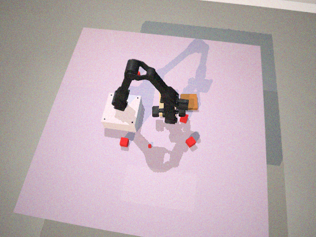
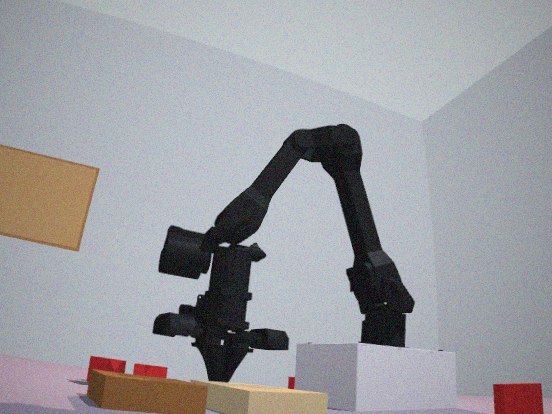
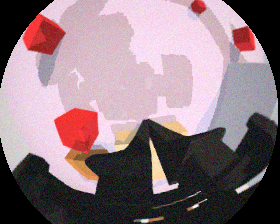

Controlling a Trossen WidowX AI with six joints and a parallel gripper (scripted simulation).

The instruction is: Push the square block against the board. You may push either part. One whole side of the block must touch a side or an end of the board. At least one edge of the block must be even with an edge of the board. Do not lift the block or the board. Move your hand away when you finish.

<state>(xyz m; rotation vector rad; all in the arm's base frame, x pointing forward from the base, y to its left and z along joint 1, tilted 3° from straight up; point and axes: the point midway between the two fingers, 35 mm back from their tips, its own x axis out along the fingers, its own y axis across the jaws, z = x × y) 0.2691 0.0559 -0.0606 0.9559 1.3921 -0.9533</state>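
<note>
Now: gripper tip 80 mm to the right of the cream board, 40 mm past it and 10 mm below it. Round my gripper tip: orange block 140 mm to the left, 90 mm ahead, 10 mm above.
</note>
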